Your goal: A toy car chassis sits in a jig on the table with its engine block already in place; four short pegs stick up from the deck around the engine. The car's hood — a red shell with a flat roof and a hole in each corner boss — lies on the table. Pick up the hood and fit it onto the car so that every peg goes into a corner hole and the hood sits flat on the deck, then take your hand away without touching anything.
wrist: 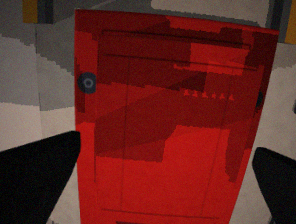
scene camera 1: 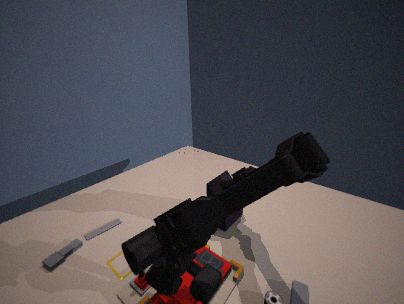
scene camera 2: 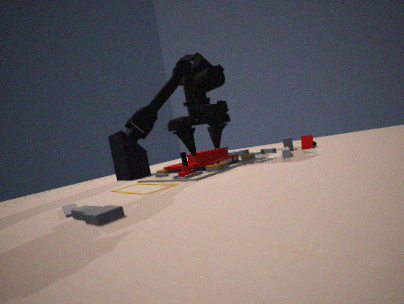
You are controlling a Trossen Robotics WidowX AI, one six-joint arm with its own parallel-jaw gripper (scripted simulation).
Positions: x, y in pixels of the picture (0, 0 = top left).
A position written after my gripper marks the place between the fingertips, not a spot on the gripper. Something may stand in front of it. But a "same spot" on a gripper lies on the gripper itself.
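Labels:
I can see my gripper in scene camera 1, in scene camera 2 and in the wrist view (168, 149). On my gripper, (scene camera 1: 165, 273) and (scene camera 2: 215, 104) are the same spot.

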